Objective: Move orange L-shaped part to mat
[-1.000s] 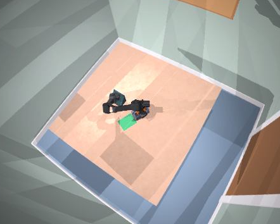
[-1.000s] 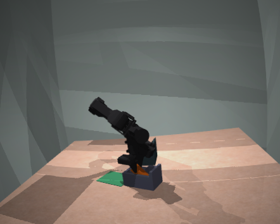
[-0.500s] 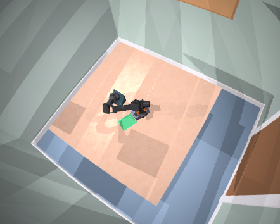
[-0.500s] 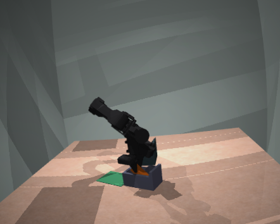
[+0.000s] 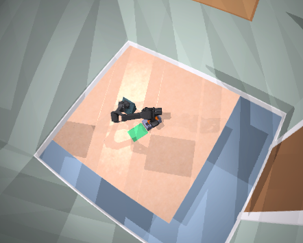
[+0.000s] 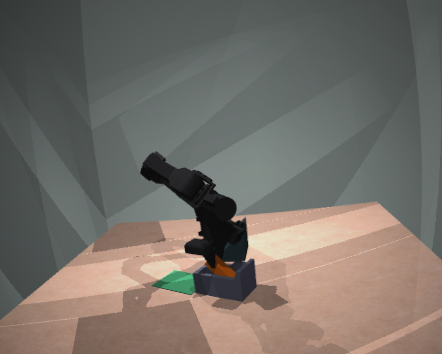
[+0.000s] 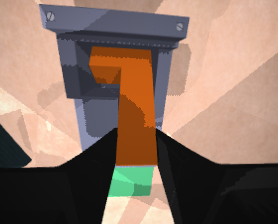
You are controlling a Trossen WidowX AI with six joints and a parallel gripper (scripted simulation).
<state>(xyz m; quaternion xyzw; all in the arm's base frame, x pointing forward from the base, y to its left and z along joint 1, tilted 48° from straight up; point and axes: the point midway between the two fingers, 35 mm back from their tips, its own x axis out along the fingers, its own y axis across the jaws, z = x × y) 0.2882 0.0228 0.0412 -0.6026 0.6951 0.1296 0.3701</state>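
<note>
Now: gripper tip 7 cm past the green mat, 13 cm to the left of it and 10 cm above it. Round my gripper tip: orange L-shaped part: 4 cm to the left, 3 cm below.
</note>
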